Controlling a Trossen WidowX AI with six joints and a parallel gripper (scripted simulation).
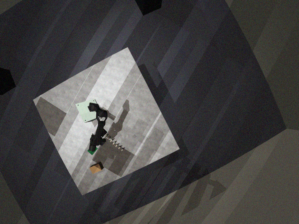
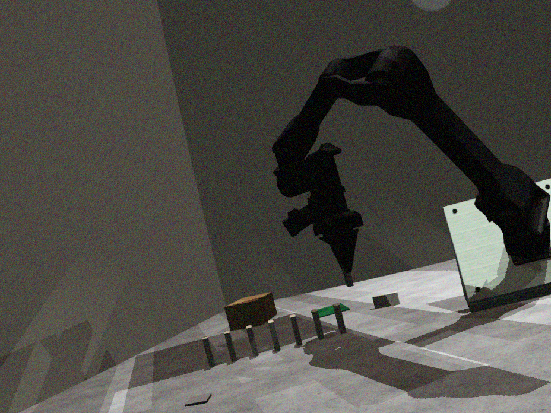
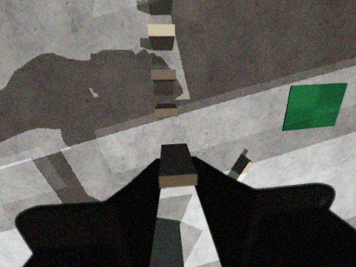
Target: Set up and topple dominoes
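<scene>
My gripper tip is 11 cm short of the flat green square, 22 cm to the left of it and 10 cm above it. From my gripper tip the other things lie so: cardboard box (31 cm ahead, 26 cm to the right, 7 cm below); small dark flat patch (18 cm ahead, 28 cm to the left, 10 cm below).
</scene>
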